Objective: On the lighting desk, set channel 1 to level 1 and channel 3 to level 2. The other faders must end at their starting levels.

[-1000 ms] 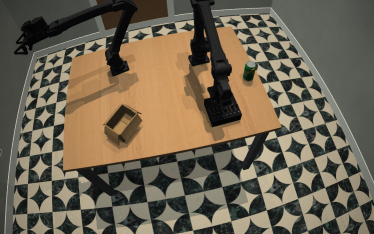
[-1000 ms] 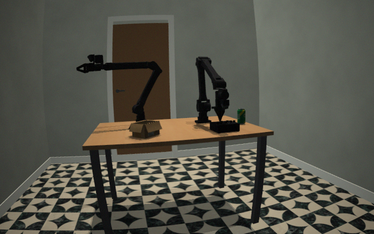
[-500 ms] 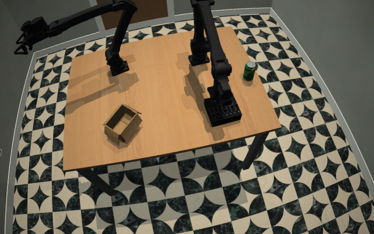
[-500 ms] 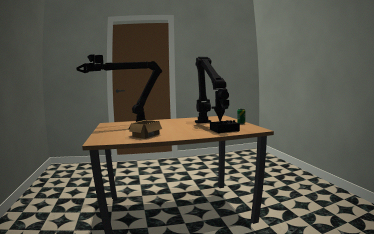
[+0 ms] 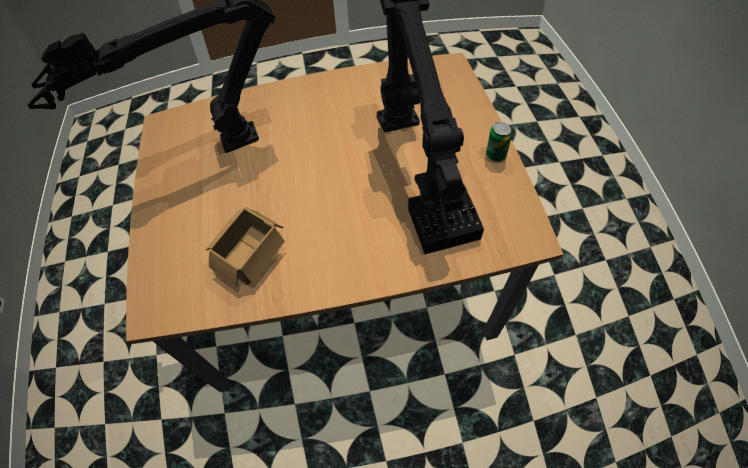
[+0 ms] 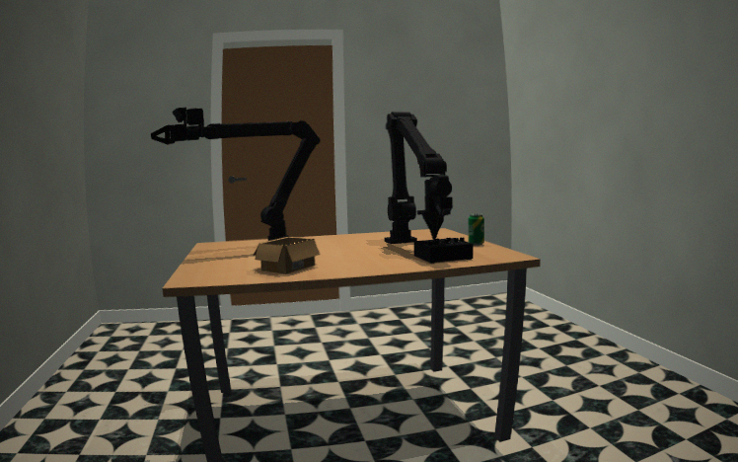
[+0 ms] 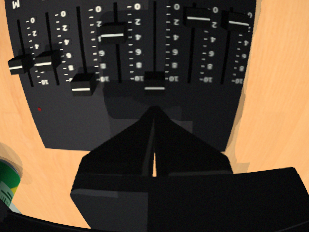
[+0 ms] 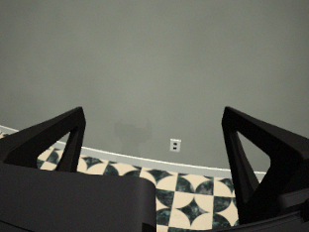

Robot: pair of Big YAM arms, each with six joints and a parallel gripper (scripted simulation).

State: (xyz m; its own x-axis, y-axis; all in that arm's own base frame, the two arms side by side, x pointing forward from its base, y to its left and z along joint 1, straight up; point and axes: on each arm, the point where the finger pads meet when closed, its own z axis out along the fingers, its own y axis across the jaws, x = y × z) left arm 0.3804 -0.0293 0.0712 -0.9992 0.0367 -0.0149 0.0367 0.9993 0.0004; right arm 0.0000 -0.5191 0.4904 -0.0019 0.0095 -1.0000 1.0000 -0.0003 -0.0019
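Now: left hand 2 cm short of the channel 3 knob and 1 cm above it. Also, from my left hand: channel 1 fader knob: 7 cm ahead, 3 cm to the right, 1 cm below; then channel 2 cap: 7 cm ahead, 1 cm to the right, 1 cm below; then channel 4 fader cap: 5 cm ahead, 3 cm to the left, 1 cm below.
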